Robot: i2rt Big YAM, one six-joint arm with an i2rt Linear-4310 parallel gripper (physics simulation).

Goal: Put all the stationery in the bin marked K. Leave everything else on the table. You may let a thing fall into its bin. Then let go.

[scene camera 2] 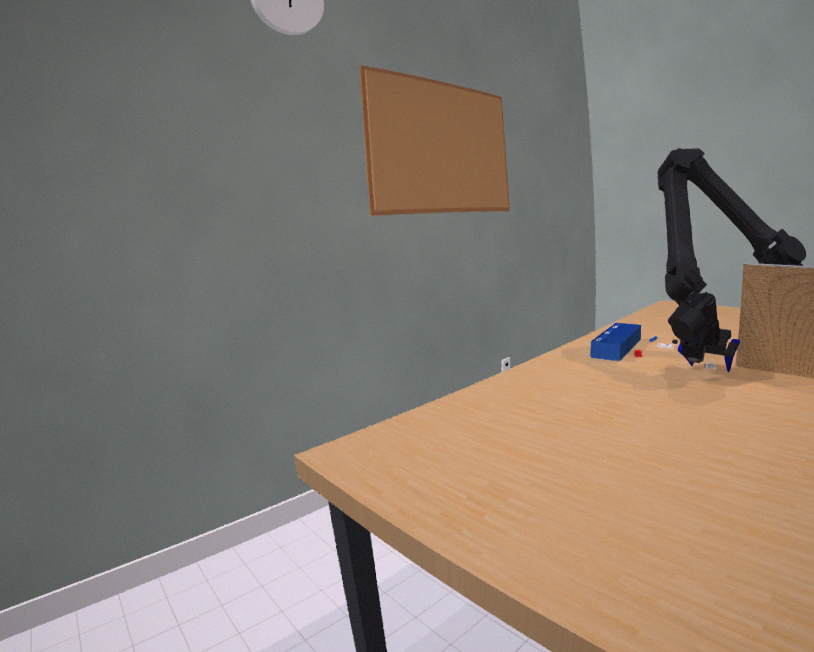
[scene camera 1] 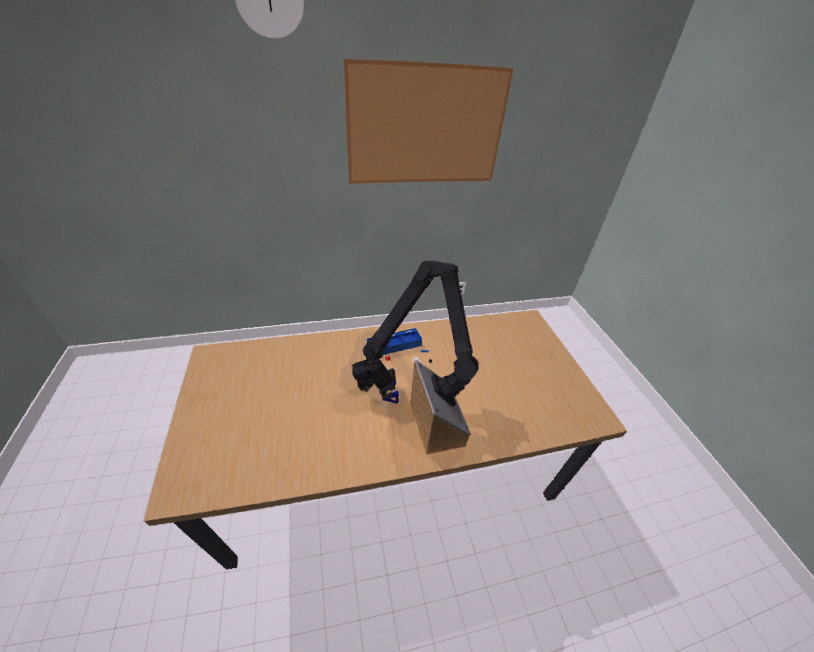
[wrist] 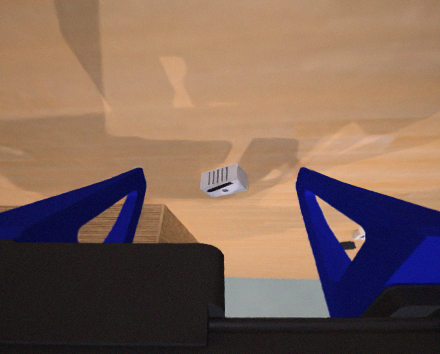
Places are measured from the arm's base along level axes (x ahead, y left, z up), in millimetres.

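Pixels of known places: gripper, between the fingertips: (scene camera 2: 710, 367) (scene camera 1: 395, 393) (wrist: 220, 176); arm's base, origin of its link: (scene camera 2: 783, 299) (scene camera 1: 441, 391).
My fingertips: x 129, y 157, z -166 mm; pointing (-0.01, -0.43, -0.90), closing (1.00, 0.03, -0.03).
Ahead of a thing's pixels: the offset from my fingertips to its top centre.
A small white block @(dx +2, dy -2, dz +8 mm) (scene camera 2: 710, 366) (wrist: 224, 180) with dark grooves, a black slot and a round dot looks like a pencil sharpener. It lies on the table between and slightly beyond the fingertips in the wrist view. My gripper (scene camera 1: 392, 398) (scene camera 2: 710, 368) (wrist: 220, 176) is wide open around its line, low over the table, touching nothing that I can see. A blue divided bin box @(dx +291, dy -18, dz +43 mm) (scene camera 1: 402, 347) (scene camera 2: 606, 350) stands toward the back; the letters on it are too small to read. A small blue piece @(dx +243, dy -163, dz +7 mm) (scene camera 1: 424, 351) (scene camera 2: 652, 338) lies beside the box.
A red piece @(dx +202, dy +20, dz +13 mm) (scene camera 1: 387, 357) (scene camera 2: 638, 353), a white domino @(dx +179, dy -114, dz +4 mm) (scene camera 1: 415, 359) (scene camera 2: 665, 346) (wrist: 358, 233) and a small black piece @(dx +177, dy -177, dz +5 mm) (scene camera 1: 430, 360) (scene camera 2: 674, 341) (wrist: 347, 245) lie near the bins. The arm's wooden pedestal (scene camera 1: 428, 424) (scene camera 2: 774, 319) (wrist: 145, 220) stands close beside the gripper.
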